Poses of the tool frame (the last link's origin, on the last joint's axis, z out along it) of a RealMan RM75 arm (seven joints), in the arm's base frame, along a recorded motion.
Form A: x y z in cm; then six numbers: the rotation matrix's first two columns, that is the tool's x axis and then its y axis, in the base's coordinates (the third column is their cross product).
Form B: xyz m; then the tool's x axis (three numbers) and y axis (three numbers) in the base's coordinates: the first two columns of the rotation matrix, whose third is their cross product. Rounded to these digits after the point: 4 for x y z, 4 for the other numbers.
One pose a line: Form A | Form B
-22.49, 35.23, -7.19, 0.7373, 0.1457, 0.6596, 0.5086, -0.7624, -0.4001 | -0.2249, 0.3523, -0.0719, 0.7373, 0.1457, 0.6596, 0.5086, -0.7624, -0.4001
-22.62, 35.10, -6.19, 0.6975, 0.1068, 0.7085, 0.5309, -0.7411, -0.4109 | -0.2262, 0.3510, -0.0619, 0.6975, 0.1068, 0.7085, 0.5309, -0.7411, -0.4109
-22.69, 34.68, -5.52, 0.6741, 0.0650, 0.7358, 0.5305, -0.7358, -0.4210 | -0.2269, 0.3468, -0.0552, 0.6741, 0.0650, 0.7358, 0.5305, -0.7358, -0.4210
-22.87, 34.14, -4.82, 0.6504, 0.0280, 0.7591, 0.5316, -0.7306, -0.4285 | -0.2287, 0.3414, -0.0482, 0.6504, 0.0280, 0.7591, 0.5316, -0.7306, -0.4285
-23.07, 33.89, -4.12, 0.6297, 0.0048, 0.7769, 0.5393, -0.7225, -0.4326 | -0.2307, 0.3389, -0.0412, 0.6297, 0.0048, 0.7769, 0.5393, -0.7225, -0.4326
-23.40, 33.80, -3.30, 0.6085, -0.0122, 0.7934, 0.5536, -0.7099, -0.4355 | -0.2340, 0.3380, -0.0330, 0.6085, -0.0122, 0.7934, 0.5536, -0.7099, -0.4355
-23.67, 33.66, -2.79, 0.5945, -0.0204, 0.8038, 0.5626, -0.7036, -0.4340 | -0.2367, 0.3366, -0.0279, 0.5945, -0.0204, 0.8038, 0.5626, -0.7036, -0.4340
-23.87, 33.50, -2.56, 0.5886, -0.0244, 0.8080, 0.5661, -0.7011, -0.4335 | -0.2387, 0.3350, -0.0256, 0.5886, -0.0244, 0.8080, 0.5661, -0.7011, -0.4335
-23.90, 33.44, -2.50, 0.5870, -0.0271, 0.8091, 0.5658, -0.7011, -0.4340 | -0.2390, 0.3344, -0.0250, 0.5870, -0.0271, 0.8091, 0.5658, -0.7011, -0.4340
